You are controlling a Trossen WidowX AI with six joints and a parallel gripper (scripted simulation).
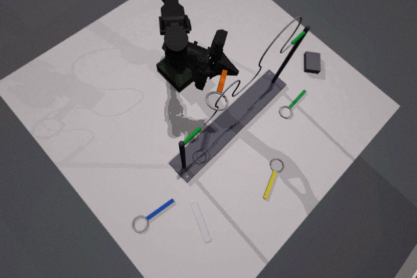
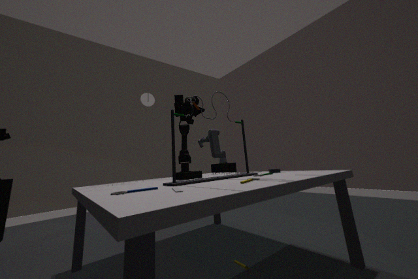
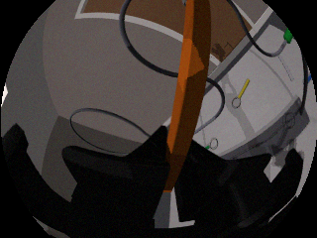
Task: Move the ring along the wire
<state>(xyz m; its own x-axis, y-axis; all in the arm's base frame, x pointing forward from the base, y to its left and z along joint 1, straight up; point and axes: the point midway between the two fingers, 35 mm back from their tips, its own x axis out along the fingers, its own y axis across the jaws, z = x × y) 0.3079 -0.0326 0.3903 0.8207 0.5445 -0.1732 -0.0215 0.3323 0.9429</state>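
Now: gripper tip 8 cm to the left of the orange-handled ring, 3 cm below it and 1 cm short of it. The rest, counted from my gripper tip: green-handled ring 43 cm below, 31 cm to the left, 14 cm ahead; pale flat strip 43 cm below, 32 cm to the right, 26 cm ahead; yellow-handled ring 43 cm below, 31 cm ahead, 2 cm to the left.
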